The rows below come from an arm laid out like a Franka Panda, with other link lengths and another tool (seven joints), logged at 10 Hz.
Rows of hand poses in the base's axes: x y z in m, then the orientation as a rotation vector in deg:
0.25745 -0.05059 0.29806 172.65 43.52 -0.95
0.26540 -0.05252 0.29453 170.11 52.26 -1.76
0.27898 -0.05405 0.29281 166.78 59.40 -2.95
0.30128 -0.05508 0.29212 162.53 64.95 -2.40
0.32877 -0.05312 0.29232 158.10 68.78 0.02
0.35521 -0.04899 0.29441 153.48 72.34 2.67
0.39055 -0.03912 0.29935 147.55 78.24 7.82
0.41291 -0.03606 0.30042 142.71 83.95 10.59
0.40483 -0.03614 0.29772 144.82 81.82 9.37
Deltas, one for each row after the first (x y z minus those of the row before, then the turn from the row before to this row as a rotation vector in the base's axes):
0.00795 -0.00193 -0.00353 -0.21 0.59 5.85
0.01358 -0.00153 -0.00172 -1.07 0.58 5.04
0.02230 -0.00103 -0.00069 -1.76 -0.87 4.39
0.02749 0.00196 0.00020 -1.87 -2.29 3.55
0.02644 0.00413 0.00209 -1.88 -2.51 3.55
0.03534 0.00987 0.00494 -1.06 -3.87 5.62
0.02236 0.00306 0.00107 -0.72 -1.94 5.13
-0.00808 -0.00008 -0.00270 0.39 0.94 -2.03

